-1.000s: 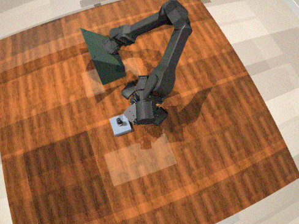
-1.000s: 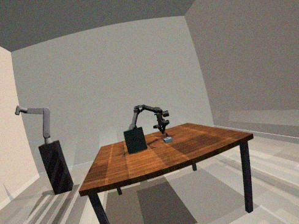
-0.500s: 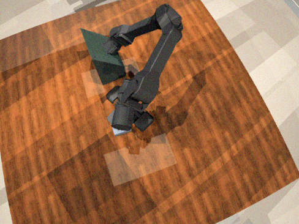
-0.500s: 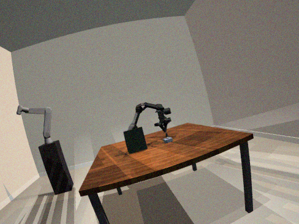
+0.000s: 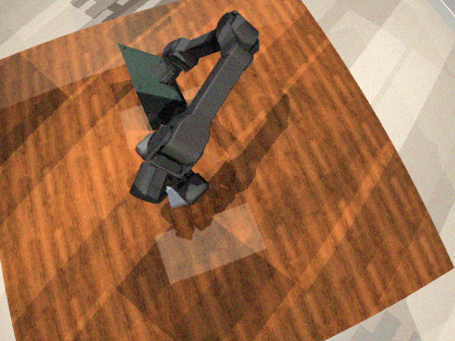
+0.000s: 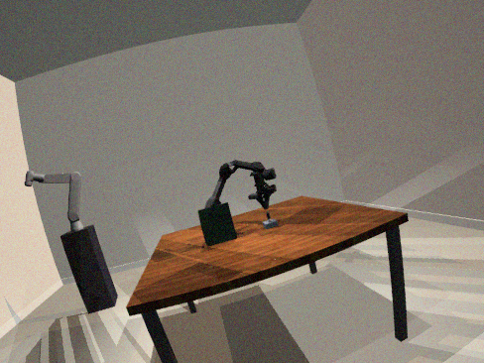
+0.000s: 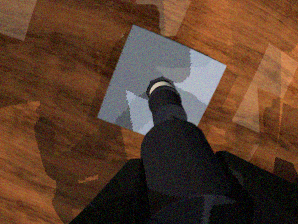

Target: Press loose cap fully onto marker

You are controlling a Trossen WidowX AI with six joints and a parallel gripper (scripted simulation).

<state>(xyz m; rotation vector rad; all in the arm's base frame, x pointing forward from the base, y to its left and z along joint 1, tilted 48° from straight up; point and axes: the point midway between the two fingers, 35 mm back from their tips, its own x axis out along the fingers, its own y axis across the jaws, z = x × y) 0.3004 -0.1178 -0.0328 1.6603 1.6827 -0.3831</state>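
My gripper tip is 11 cm above the holder block.
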